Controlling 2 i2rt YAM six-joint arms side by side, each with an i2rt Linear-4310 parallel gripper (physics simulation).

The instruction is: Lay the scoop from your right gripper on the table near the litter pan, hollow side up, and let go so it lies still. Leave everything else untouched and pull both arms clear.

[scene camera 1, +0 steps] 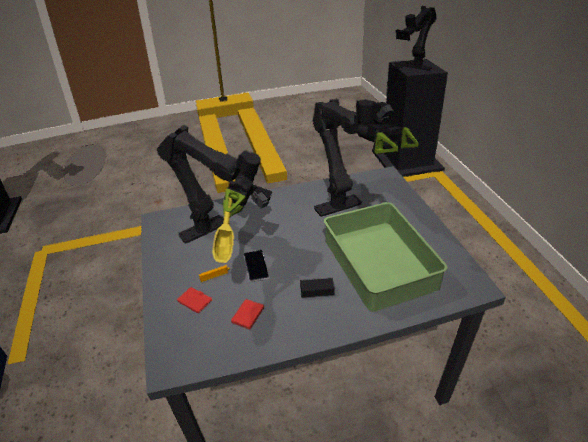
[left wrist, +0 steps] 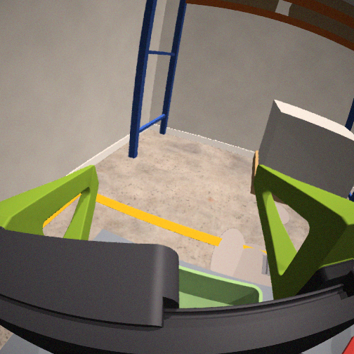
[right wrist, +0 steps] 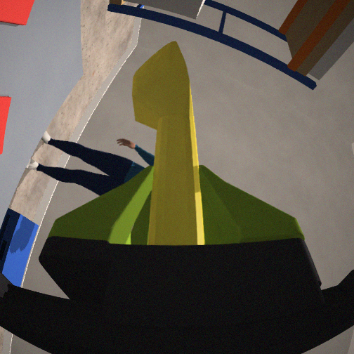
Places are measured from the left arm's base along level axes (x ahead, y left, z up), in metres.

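Pixels of known places: left gripper, fingertip midpoint: [scene camera 1: 408, 147]; right gripper, fingertip midpoint: [scene camera 1: 226, 214]; left arm's base at its link origin: [scene camera 1: 337, 206]; right arm's base at its link origin: [scene camera 1: 203, 229].
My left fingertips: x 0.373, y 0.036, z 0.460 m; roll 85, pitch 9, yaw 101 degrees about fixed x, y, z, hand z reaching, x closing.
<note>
For each thing: its top centre in the pictures, then the offset to it from my left fingertips. Level surfaces: height alone.
- yellow scoop at its top centre: [scene camera 1: 223, 219] 0.584 m right, 0.098 m back, 0.148 m down
- green litter pan at its top centre: [scene camera 1: 382, 242] 0.064 m right, 0.004 m ahead, 0.360 m down
- grey table at its surface level: 0.460 m down
- black phone at its top centre: [scene camera 1: 256, 264] 0.477 m right, 0.181 m back, 0.452 m down
- orange bar at its top centre: [scene camera 1: 214, 270] 0.629 m right, 0.197 m back, 0.430 m down
- black block at its top centre: [scene camera 1: 317, 284] 0.332 m right, 0.028 m ahead, 0.425 m down
The yellow scoop [scene camera 1: 223, 244] [right wrist: 174, 150] is held by its handle in my right gripper [scene camera 1: 231, 202] [right wrist: 175, 174], which is shut on it. In scene camera 1 the scoop's bowl hangs above the table, at the left, with its hollow side facing the camera. The right wrist camera shows the back of the bowl. The green litter pan [scene camera 1: 407, 295] [left wrist: 220, 292] stands on the grey table [scene camera 1: 300, 340] at the right, well apart from the scoop. My left gripper [scene camera 1: 396, 141] [left wrist: 175, 173] is open and empty, raised behind the pan.
A black phone [scene camera 1: 256, 265] lies right of the scoop's bowl, an orange bar [scene camera 1: 214, 273] in front of it. Two red squares [scene camera 1: 194, 299] [scene camera 1: 248, 314] lie nearer the front edge. A black block [scene camera 1: 317, 287] lies between the phone and the pan.
</note>
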